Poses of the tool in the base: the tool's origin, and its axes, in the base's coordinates. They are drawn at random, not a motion.
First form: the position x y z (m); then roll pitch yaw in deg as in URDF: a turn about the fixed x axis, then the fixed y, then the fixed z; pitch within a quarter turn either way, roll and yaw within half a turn.
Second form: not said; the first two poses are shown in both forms.
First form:
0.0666, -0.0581, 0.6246, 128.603, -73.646, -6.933
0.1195, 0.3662, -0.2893, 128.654, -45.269, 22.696
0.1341, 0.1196, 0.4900, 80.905, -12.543, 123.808
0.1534, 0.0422, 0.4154, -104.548, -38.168, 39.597
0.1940, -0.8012, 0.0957, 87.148, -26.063, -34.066
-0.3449, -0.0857, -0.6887, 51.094, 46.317, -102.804
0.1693, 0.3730, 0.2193, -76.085, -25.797, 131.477
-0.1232, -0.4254, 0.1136, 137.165, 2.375, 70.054
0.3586, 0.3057, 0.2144, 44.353, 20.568, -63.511
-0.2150, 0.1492, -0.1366, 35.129, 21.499, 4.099
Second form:
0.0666, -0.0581, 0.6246, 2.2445, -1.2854, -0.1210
0.1195, 0.3662, -0.2893, 2.2454, -0.7901, 0.3961
0.1341, 0.1196, 0.4900, 1.4121, -0.2189, 2.1609
0.1534, 0.0422, 0.4154, -1.8247, -0.6662, 0.6911
0.1940, -0.8012, 0.0957, 1.5210, -0.4549, -0.5946
-0.3449, -0.0857, -0.6887, 0.8918, 0.8084, -1.7943
0.1693, 0.3730, 0.2193, -1.3279, -0.4502, 2.2947
-0.1232, -0.4254, 0.1136, 2.3940, 0.0415, 1.2227
0.3586, 0.3057, 0.2144, 0.7741, 0.3590, -1.1085
-0.2150, 0.1492, -0.1366, 0.6131, 0.3752, 0.0715

